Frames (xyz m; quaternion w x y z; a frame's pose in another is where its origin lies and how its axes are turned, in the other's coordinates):
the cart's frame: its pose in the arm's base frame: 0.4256 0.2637 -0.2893 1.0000 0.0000 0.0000 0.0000
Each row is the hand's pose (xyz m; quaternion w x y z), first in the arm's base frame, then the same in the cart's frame.
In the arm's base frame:
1: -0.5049 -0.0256 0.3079 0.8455 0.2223 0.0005 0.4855
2: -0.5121 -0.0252 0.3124 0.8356 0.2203 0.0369 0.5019
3: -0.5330 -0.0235 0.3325 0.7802 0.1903 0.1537 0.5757
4: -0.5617 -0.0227 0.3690 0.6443 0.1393 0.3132 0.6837
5: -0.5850 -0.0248 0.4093 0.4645 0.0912 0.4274 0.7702
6: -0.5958 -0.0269 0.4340 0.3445 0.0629 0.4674 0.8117
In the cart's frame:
1: -0.9305 -0.2893 0.5972 0.8455 0.2223 0.0005 0.4855
2: -0.9377 -0.2889 0.6017 0.8356 0.2203 0.0369 0.5019
3: -0.9586 -0.2872 0.6218 0.7802 0.1903 0.1537 0.5757
4: -0.9873 -0.2864 0.6583 0.6443 0.1393 0.3132 0.6837
5: -1.0106 -0.2885 0.6986 0.4645 0.0912 0.4274 0.7702
6: -1.0214 -0.2906 0.7233 0.3445 0.0629 0.4674 0.8117

